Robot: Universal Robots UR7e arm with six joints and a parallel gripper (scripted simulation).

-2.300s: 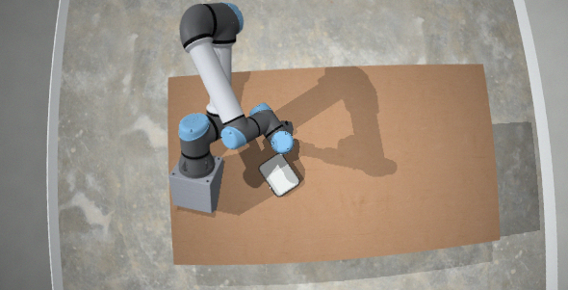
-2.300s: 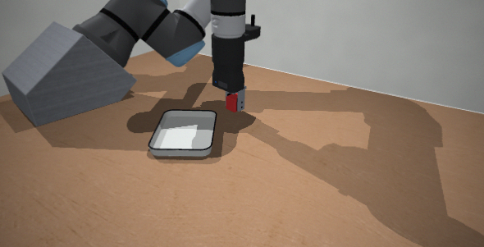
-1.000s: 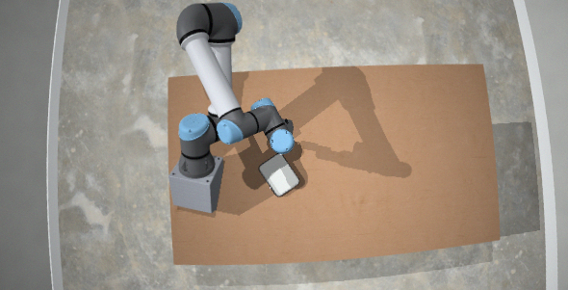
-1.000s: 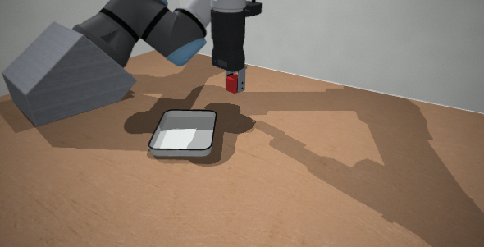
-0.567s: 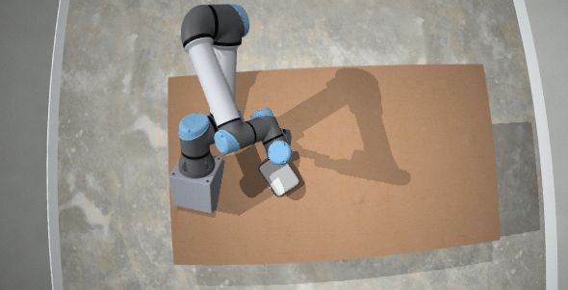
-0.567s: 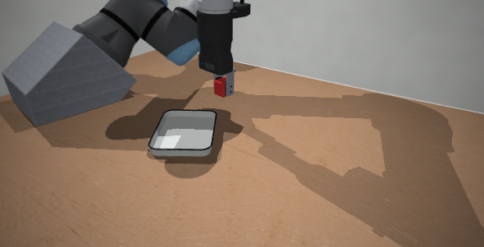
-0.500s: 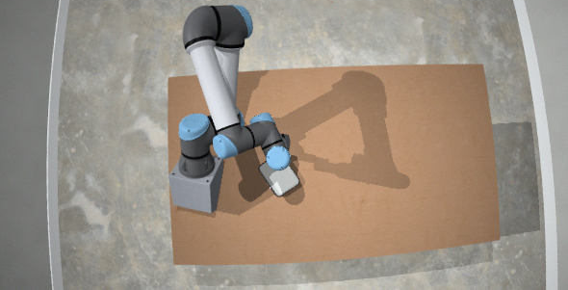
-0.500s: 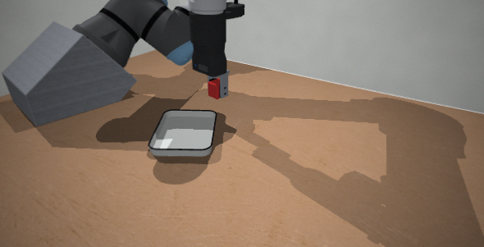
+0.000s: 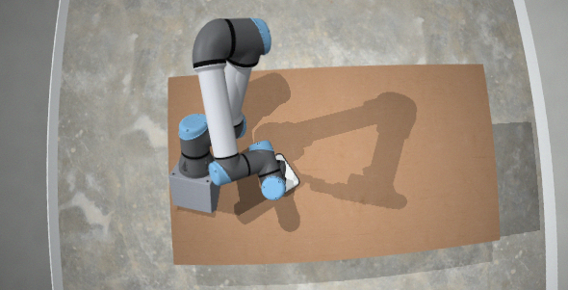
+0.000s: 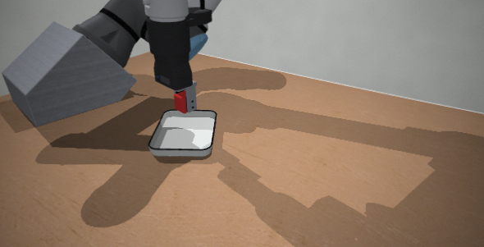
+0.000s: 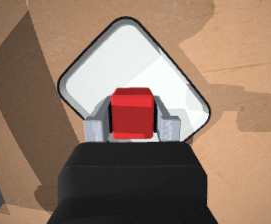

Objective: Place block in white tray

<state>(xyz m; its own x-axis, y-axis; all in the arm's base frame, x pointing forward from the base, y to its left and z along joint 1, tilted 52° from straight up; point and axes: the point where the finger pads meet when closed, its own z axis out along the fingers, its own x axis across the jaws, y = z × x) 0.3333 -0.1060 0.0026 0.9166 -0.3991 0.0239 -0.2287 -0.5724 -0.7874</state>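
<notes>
My hand is 70 mm above the white tray and 10 mm to the left of it. The rest, counted from my hand: red block right at my hand.
</notes>
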